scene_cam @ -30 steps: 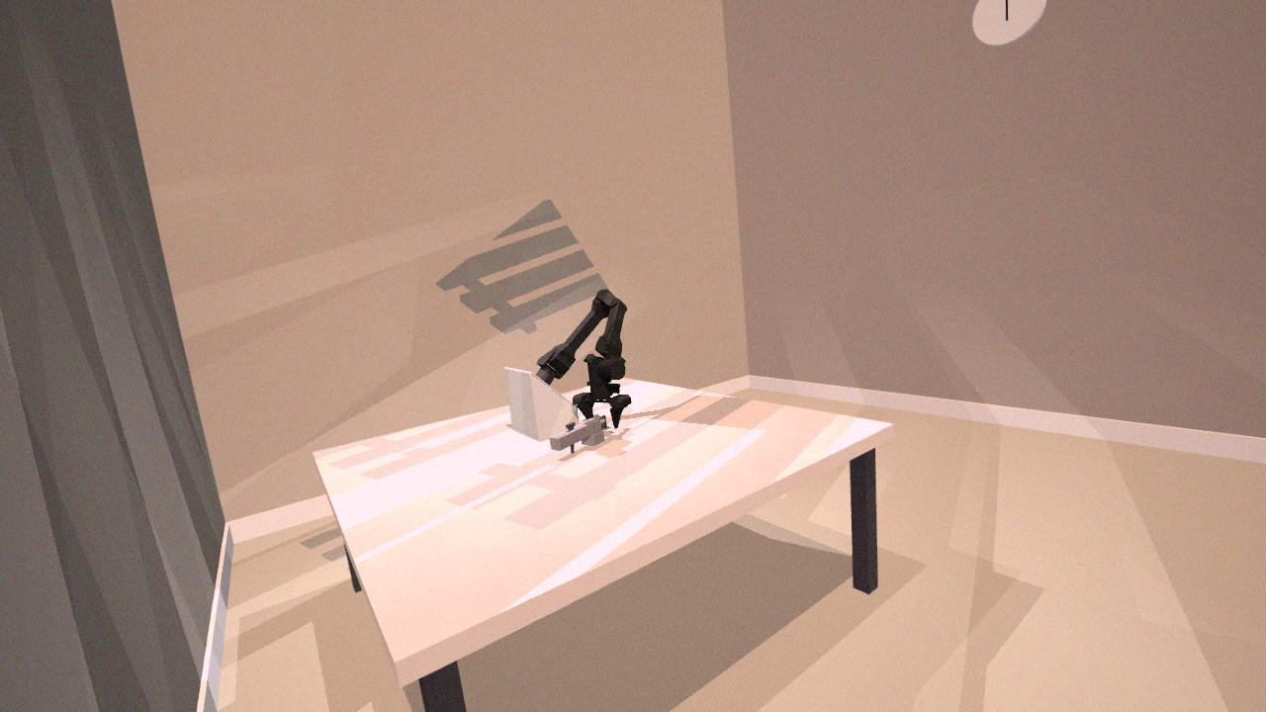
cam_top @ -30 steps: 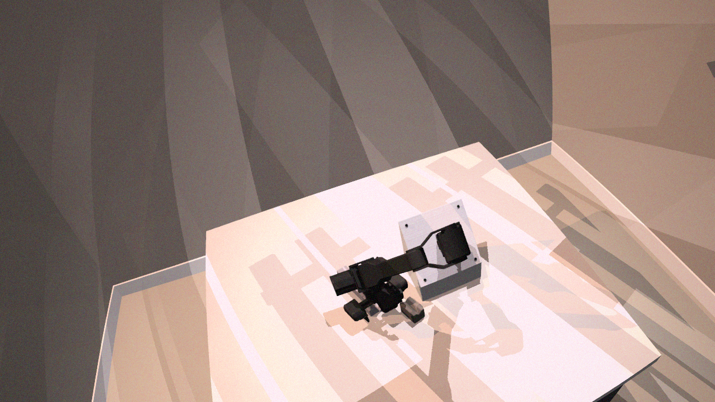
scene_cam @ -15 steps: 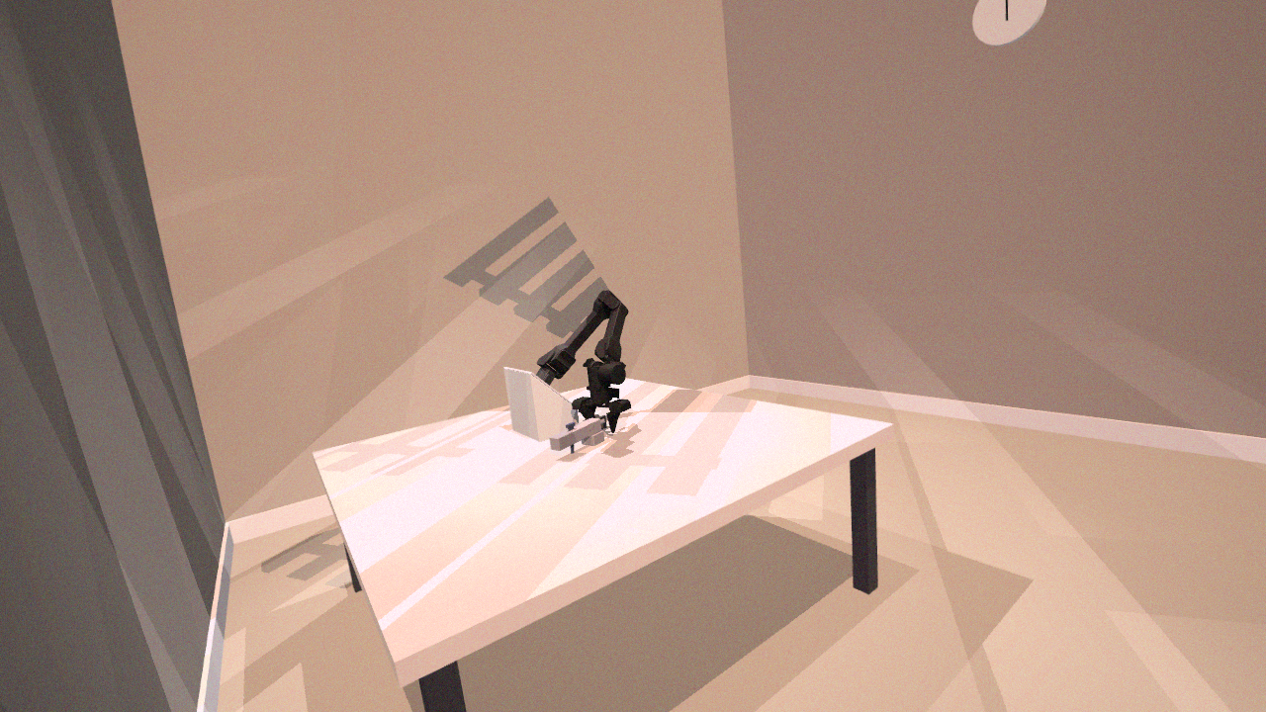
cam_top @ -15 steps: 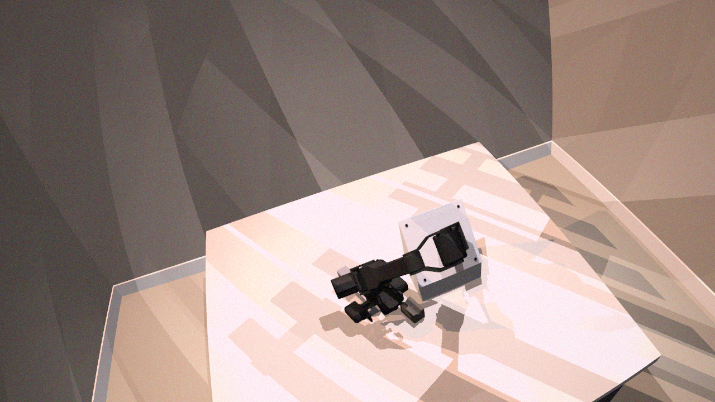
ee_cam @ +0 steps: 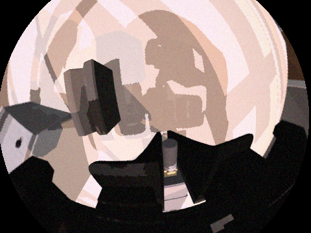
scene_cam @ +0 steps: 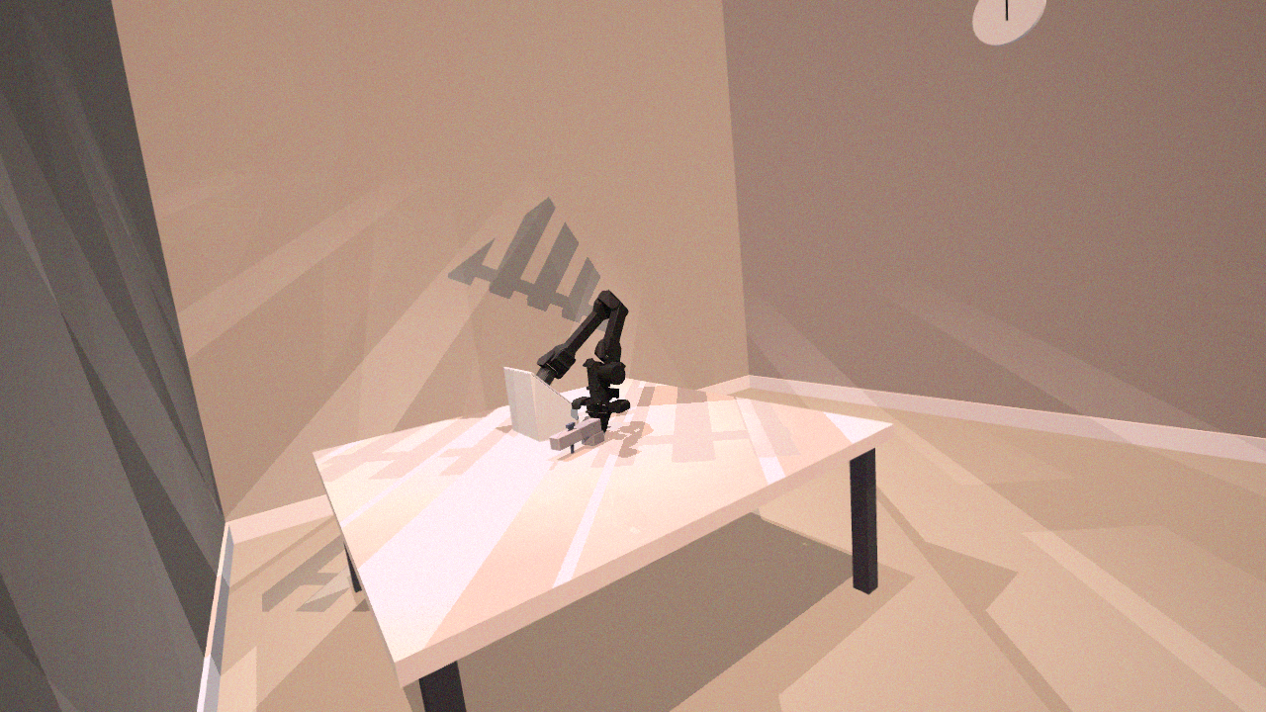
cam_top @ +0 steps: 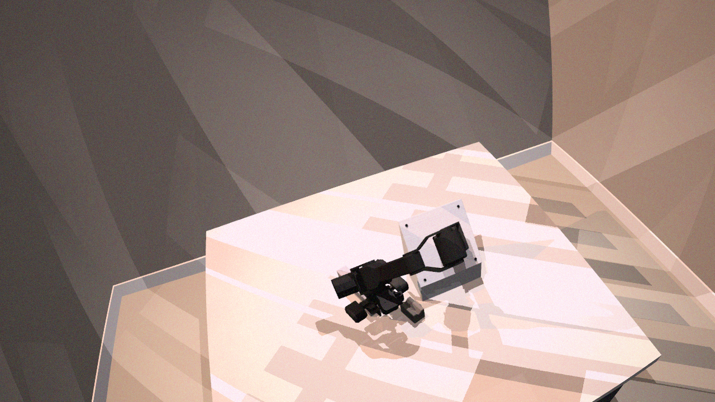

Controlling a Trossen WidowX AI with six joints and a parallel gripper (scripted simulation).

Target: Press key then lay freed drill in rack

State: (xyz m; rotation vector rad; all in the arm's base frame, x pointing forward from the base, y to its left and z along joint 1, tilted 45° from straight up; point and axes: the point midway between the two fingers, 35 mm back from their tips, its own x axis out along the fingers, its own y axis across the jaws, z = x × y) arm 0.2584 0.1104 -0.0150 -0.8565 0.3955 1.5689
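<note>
My gripper tip is 20 mm short of the drill, 50 mm to the left of it and 30 mm below it. Also, from my gripper tip: blue key (40 mm ahead, 130 mm to the right, 30 mm above); grey sleeve fixture (30 mm ahead, 110 mm to the right, 20 mm above).
</note>
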